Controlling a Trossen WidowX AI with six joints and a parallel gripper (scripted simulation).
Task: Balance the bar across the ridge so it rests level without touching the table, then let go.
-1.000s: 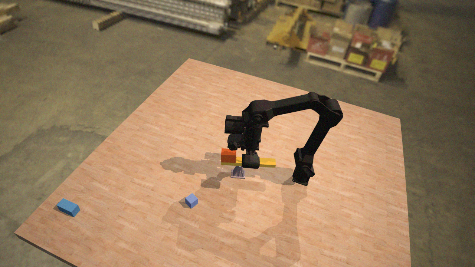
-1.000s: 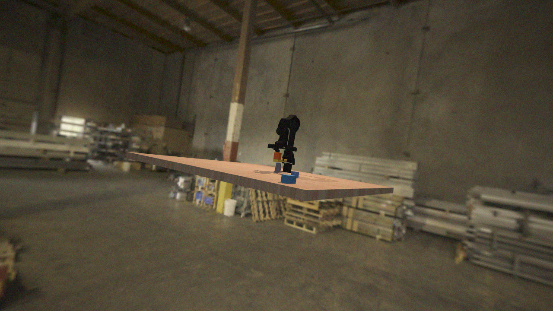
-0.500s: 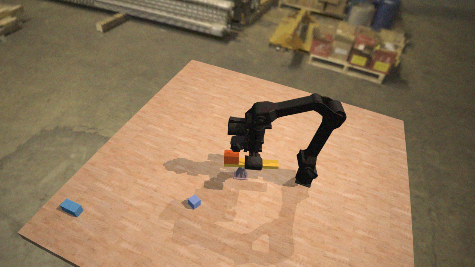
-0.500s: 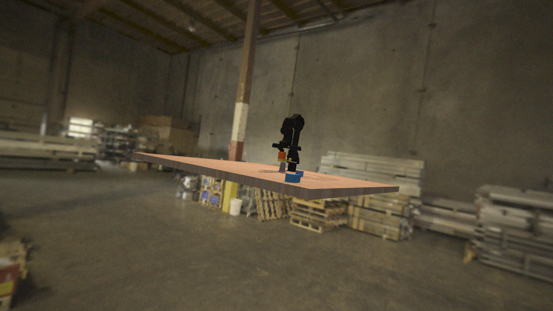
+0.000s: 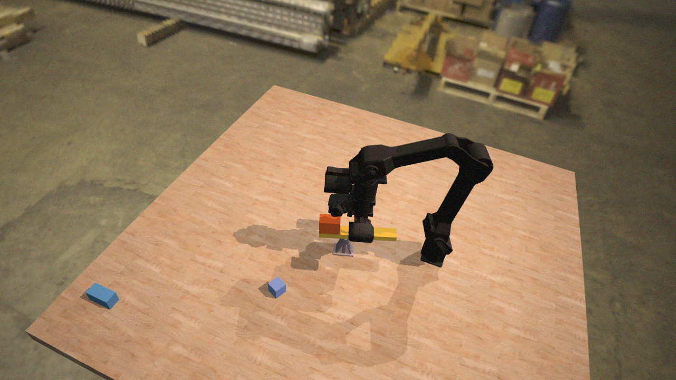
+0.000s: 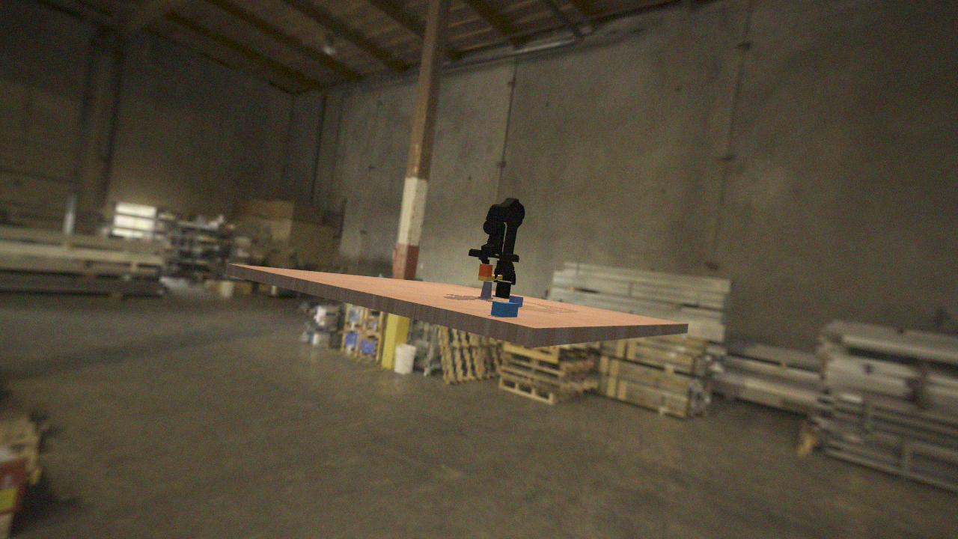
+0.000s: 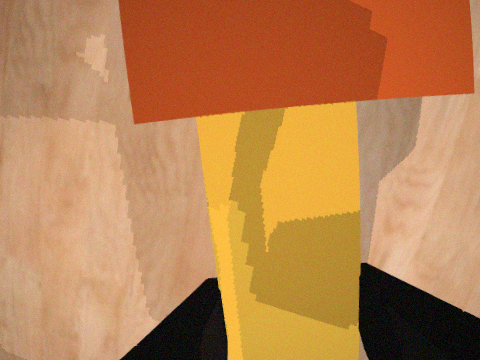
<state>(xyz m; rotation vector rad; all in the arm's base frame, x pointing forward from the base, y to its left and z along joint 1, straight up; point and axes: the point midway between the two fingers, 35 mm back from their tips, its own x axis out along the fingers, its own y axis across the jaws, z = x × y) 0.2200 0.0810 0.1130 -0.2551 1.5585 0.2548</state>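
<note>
My gripper tip is 3 cm short of the grey ridge, 1 cm to the right of it and 4 cm above it. From my gripper tip the other things lie so: small light-blue cube 14 cm ahead, 21 cm to the left, 6 cm below.
</note>
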